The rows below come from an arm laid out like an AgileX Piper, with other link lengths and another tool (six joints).
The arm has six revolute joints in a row. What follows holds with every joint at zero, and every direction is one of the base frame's.
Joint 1 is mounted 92.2 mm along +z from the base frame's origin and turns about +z.
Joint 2 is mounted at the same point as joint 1 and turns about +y.
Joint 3 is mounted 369.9 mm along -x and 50.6 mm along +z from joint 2 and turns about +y.
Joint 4 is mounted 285.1 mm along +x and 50.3 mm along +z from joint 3 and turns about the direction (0.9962, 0, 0.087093).
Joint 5 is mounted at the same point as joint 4 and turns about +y.
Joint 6 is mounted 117.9 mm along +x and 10.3 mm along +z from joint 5 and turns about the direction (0.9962, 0, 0.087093).
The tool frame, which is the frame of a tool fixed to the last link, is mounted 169.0 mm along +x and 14.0 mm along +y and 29.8 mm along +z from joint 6; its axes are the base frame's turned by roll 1.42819, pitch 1.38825 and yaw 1.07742 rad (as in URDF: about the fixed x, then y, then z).
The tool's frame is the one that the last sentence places.
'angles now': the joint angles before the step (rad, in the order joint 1, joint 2, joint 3, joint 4, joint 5, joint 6). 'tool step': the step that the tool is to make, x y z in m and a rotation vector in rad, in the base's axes. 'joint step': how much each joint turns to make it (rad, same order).
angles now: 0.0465 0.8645 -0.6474 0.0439 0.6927 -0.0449
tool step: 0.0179 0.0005 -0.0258 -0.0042 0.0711 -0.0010
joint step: 0.0004 0.1105 0.0001 -0.0004 -0.0394 -0.0002
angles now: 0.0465 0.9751 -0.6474 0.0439 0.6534 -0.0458
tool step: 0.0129 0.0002 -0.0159 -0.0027 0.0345 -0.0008
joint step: -0.0001 0.0715 0.0000 0.0000 -0.0369 -0.0010
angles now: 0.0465 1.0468 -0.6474 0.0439 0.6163 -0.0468
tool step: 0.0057 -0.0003 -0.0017 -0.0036 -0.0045 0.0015
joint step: 0.0000 0.0170 0.0000 -0.0025 -0.0212 -0.0020
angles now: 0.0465 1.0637 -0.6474 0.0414 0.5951 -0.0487
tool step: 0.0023 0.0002 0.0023 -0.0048 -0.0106 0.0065
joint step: 0.0003 0.0001 -0.0017 -0.0003 -0.0086 -0.0081
